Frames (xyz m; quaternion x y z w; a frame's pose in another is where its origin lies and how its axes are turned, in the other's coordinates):
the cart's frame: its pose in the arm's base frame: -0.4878 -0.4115 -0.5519 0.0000 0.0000 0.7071 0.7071
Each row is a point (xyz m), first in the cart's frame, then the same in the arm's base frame.
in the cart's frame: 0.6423 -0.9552 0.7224
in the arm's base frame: 0.4674 0.2308 0.1705
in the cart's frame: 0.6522 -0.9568 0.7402
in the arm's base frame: 0.4690 0.2407 0.1883
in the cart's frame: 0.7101 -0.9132 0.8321
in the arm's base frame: 0.4254 0.2986 0.2802
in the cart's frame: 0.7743 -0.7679 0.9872
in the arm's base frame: 0.2801 0.3628 0.4353
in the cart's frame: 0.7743 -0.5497 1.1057
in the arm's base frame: 0.0619 0.3628 0.5538
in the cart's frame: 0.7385 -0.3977 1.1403
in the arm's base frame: -0.0901 0.3270 0.5884
